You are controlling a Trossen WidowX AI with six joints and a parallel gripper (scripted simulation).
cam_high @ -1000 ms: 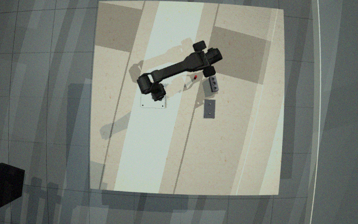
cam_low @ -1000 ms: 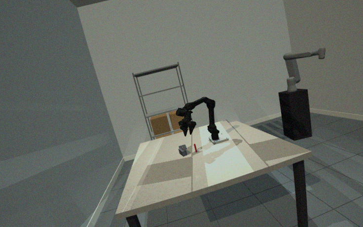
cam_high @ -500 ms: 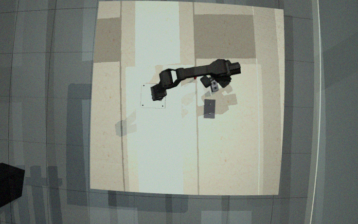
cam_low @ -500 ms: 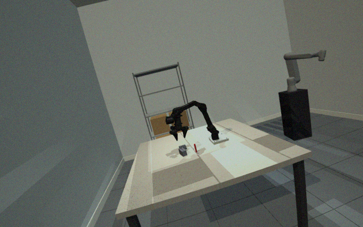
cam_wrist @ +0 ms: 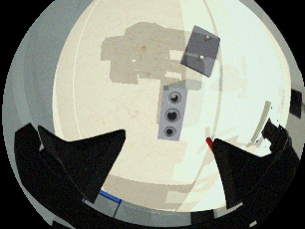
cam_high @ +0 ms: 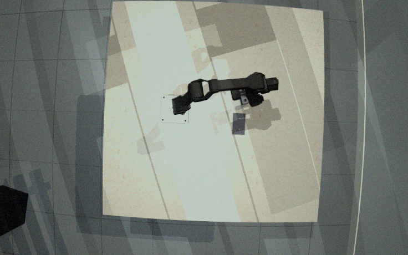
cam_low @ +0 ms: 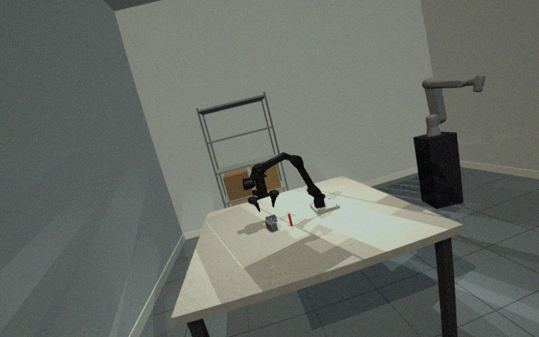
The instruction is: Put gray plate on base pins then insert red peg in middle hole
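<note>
The gray plate is 90 mm below my gripper tip. The rest, counted from my gripper tip: dark base 160 mm to the right, 120 mm below, 10 mm ahead; then red peg 130 mm behind, 90 mm below, 10 mm to the left.
</note>
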